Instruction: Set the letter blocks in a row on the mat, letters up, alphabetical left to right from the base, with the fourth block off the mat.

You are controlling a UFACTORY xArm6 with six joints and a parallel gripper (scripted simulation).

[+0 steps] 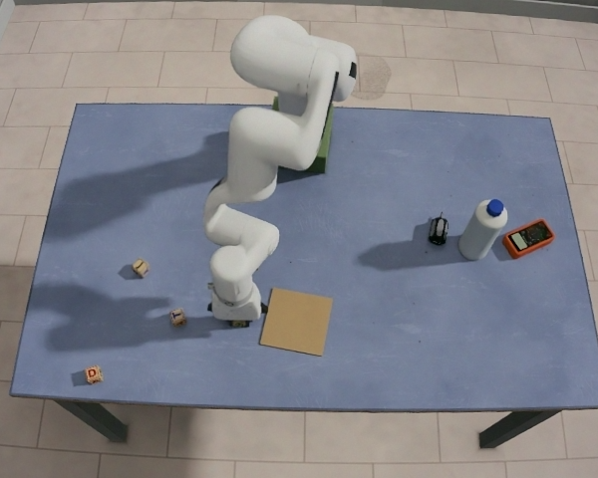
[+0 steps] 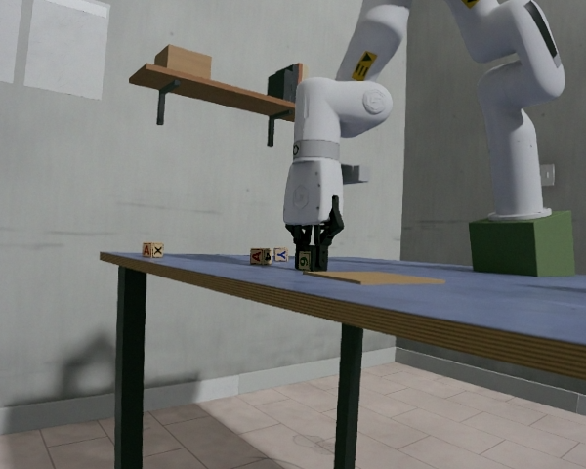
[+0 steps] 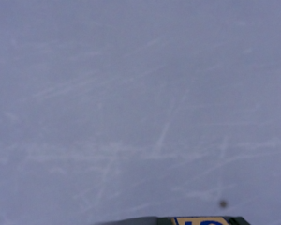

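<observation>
Now: the wooden block 100 mm ahead of my hand, 330 mm to the right of it and 10 mm below it. Also, from my hand: black object 180 mm behind, 500 mm to the left; then tan mat 20 mm ahead, 130 mm to the left, 20 mm below; then orange multimeter 120 mm behind, 730 mm to the left, 10 mm below.
</observation>
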